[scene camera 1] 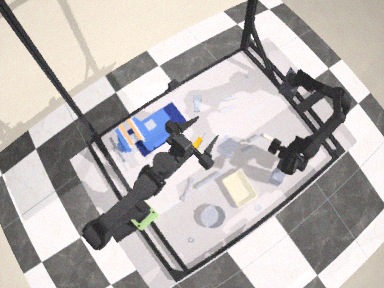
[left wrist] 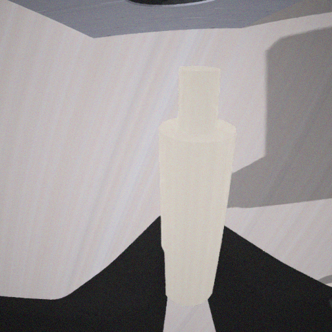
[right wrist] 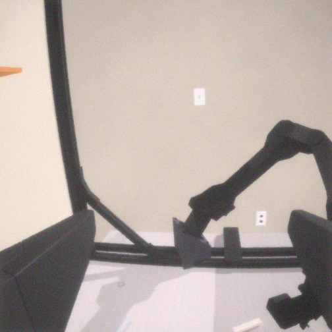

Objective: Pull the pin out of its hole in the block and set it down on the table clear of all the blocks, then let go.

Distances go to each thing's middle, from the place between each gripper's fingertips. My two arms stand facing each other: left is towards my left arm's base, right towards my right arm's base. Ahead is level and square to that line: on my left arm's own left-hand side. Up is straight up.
Labels:
I see my left gripper 30 mm below the cream pin (left wrist: 196, 149), 20 mm to the left of it and 10 mm short of it. From my left hand the other things lie so: cream box (scene camera 1: 240, 189) 240 mm to the right, 40 mm behind.
I see the cream box 410 mm below my right hand, 180 mm ahead of it and 30 mm to the left of it. The rest, counted from my right hand: cream pin (380 mm below, 250 mm to the left, 230 mm ahead).

